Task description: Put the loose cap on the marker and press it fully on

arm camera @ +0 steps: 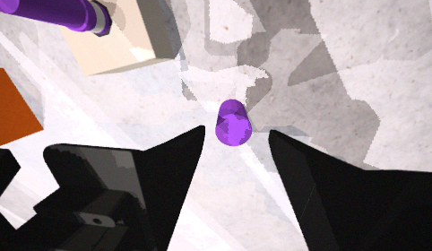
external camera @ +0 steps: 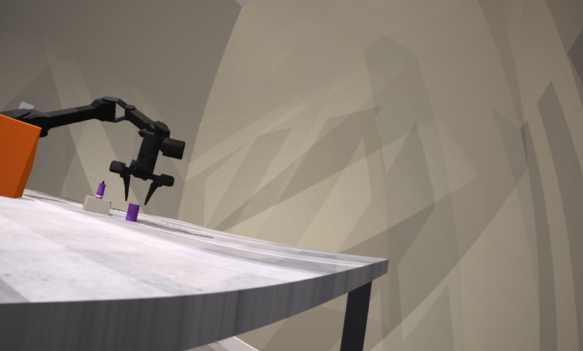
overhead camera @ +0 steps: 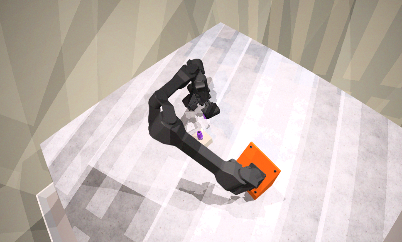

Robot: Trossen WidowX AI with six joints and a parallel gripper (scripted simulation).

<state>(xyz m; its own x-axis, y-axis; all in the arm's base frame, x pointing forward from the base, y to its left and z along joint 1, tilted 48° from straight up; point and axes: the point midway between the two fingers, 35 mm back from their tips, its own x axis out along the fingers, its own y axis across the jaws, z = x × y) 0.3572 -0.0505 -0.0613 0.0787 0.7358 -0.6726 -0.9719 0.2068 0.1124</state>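
The purple cap lies 3 cm below my gripper tip. From my gripper tip the other things lie so: holder block (9 cm behind, 10 cm to the left, 3 cm below).
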